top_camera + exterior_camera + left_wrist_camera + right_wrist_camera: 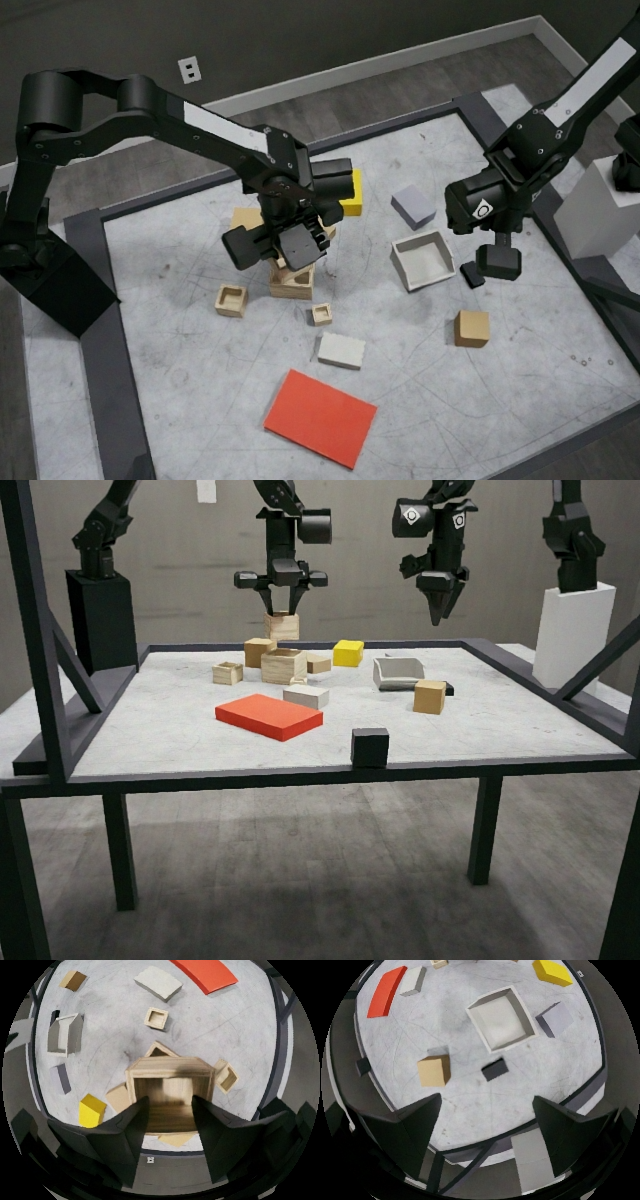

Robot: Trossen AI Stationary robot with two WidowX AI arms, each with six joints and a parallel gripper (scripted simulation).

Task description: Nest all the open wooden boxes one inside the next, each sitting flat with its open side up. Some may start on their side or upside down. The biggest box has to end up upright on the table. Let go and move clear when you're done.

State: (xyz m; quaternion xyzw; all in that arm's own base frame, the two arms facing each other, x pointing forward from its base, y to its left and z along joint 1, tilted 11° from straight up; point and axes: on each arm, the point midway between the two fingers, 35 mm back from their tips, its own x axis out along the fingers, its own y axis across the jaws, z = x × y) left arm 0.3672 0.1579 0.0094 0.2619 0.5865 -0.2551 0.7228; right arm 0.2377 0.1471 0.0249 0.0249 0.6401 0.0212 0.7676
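My right gripper is now 16 cm above the white tray, 7 cm to the right of it and 5 cm short of it. Also, from my right hand: black block 17 cm below, 2 cm to the right, 2 cm ahead; then grey block 18 cm ahead, 17 cm below, 6 cm to the left; then white block 25 cm to the left, 17 cm below, 10 cm behind.
Now: the tan block 11 cm ahead of my left hand, 5 cm to the right of it and 15 cm below it. Also, from my left hand: red slab (25 cm behind, 2 cm to the right, 15 cm below); then white block (15 cm behind, 7 cm to the right, 15 cm below); then white tray (25 cm to the right, 14 cm below).
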